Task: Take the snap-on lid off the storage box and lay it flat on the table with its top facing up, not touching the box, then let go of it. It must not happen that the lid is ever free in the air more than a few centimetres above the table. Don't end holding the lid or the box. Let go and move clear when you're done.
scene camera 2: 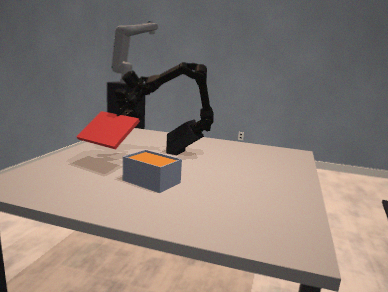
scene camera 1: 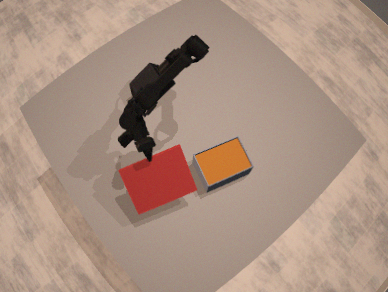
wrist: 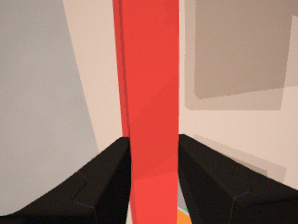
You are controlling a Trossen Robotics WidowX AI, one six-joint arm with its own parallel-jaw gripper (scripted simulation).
Scene:
A red lid (scene camera 2: pixel 107 129): 1.48 m from the lens. A storage box (scene camera 2: pixel 157 172) is 1.24 m from the lens. The marked spots on the storage box and the red lid are 0.36 m apart.

